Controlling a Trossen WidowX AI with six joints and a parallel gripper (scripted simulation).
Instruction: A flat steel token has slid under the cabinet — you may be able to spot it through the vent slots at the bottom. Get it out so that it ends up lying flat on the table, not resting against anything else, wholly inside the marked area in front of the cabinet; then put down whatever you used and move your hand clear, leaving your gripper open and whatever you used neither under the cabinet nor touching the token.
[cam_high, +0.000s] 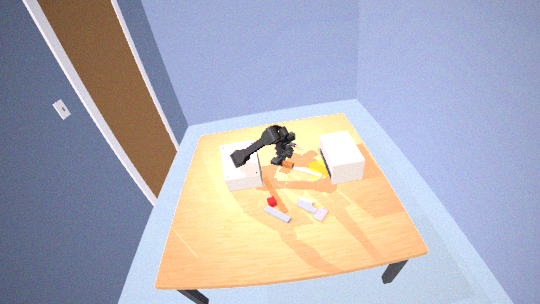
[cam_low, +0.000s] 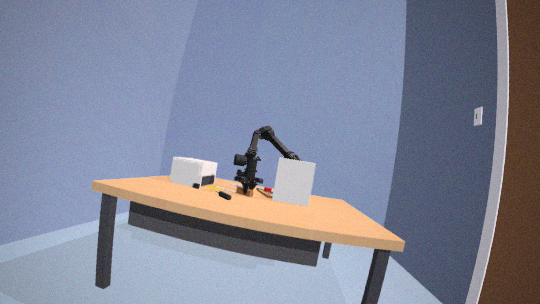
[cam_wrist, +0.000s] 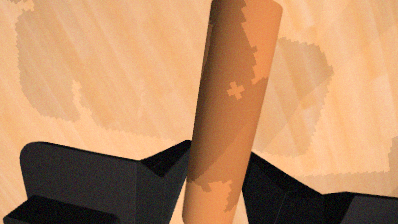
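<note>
The wooden stick lies 110 mm behind my gripper tip and 230 mm to the right of it. Round my gripper tip: grey bar (110 mm behind, 380 mm to the right); red cube (130 mm behind, 300 mm to the right, 10 mm above); black-handled tool (120 mm ahead, 170 mm to the left).
</note>
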